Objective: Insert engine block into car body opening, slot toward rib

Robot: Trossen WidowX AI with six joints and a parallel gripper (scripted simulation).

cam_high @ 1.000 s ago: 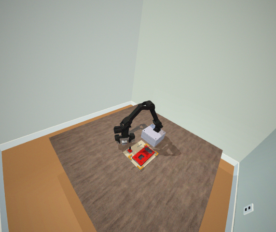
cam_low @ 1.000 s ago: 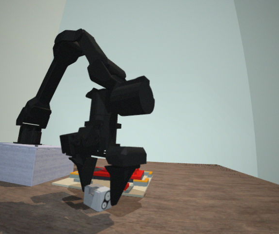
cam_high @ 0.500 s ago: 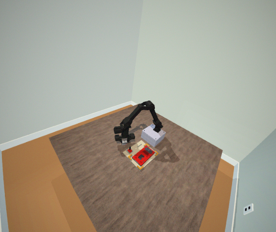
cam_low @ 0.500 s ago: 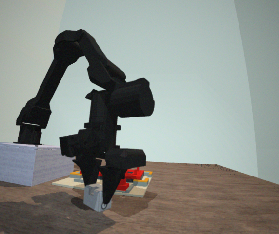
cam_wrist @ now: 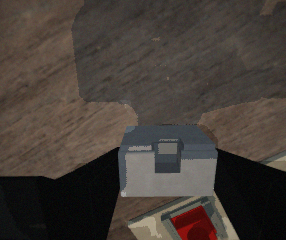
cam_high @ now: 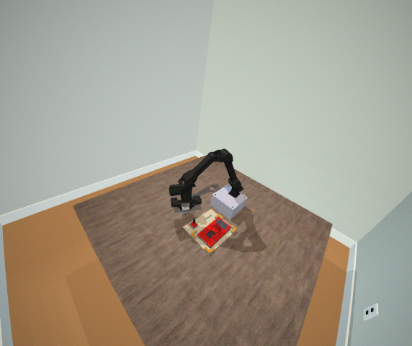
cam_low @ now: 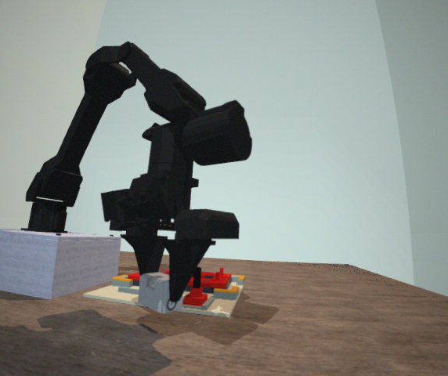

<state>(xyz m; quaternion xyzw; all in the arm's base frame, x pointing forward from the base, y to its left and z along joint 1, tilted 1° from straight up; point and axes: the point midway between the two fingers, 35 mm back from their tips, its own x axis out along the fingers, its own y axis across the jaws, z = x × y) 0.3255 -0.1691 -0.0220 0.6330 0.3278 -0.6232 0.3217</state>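
Right now the black post is 30 mm ahead of my gripper tip, 100 mm to the left of it and 10 mm below it. Also, from my gripper tip: engine block: 10 mm above.
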